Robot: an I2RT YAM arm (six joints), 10 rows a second.
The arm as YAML. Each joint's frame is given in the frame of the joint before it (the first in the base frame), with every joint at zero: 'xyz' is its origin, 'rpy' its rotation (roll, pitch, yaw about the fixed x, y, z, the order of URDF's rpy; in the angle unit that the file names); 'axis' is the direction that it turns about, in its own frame. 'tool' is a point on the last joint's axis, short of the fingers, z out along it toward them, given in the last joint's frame.
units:
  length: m
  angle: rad
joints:
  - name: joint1
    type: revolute
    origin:
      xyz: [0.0, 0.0, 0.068]
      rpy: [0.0, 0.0, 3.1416]
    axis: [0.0, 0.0, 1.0]
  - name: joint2
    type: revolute
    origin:
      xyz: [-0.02, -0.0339, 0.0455]
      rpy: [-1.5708, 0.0, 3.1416]
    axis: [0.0, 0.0, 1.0]
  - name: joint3
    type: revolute
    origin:
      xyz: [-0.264, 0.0, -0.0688]
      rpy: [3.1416, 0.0, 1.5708]
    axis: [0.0, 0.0, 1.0]
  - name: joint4
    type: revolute
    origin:
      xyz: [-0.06, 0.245, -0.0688]
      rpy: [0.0, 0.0, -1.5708]
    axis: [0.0, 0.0, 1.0]
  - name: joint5
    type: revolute
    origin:
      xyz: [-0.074, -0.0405, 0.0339]
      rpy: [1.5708, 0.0, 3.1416]
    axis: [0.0, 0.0, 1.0]
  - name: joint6
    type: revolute
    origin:
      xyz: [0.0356, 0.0, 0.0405]
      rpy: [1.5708, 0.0, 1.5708]
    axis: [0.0, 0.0, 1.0]
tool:
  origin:
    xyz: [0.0, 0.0, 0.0]
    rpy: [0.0, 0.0, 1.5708]
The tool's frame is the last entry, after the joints.
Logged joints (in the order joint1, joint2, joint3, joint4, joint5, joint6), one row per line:
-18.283, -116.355, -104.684, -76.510, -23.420, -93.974
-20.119, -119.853, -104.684, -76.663, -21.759, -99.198
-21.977, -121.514, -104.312, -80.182, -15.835, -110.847
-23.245, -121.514, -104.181, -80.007, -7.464, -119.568
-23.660, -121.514, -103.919, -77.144, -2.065, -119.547
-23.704, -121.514, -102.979, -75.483, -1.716, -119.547
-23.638, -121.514, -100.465, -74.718, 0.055, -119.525
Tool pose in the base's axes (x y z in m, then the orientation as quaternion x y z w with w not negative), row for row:
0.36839, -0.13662, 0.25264, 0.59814, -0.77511, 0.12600, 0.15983
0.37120, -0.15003, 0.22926, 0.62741, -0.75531, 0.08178, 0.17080
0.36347, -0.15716, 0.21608, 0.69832, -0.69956, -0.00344, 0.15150
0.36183, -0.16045, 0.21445, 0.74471, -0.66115, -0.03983, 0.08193
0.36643, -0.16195, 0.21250, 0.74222, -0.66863, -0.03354, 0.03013
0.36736, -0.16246, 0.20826, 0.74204, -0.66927, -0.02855, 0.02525
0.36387, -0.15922, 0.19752, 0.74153, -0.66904, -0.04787, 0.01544
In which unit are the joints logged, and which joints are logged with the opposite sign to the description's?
The joints are logged in degrees. Opposite sign: joint2, joint3, joint5.
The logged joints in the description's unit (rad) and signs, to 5 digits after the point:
-0.31910, 2.03078, 1.82708, -1.33535, 0.40876, -1.64016
-0.35114, 2.09183, 1.82708, -1.33802, 0.37977, -1.73133
-0.38357, 2.12082, 1.82059, -1.39944, 0.27637, -1.93465
-0.40570, 2.12082, 1.81830, -1.39639, 0.13027, -2.08686
-0.41294, 2.12082, 1.81373, -1.34642, 0.03604, -2.08649
-0.41371, 2.12082, 1.79732, -1.31743, 0.02995, -2.08649
-0.41256, 2.12082, 1.75345, -1.30408, -0.00096, -2.08610

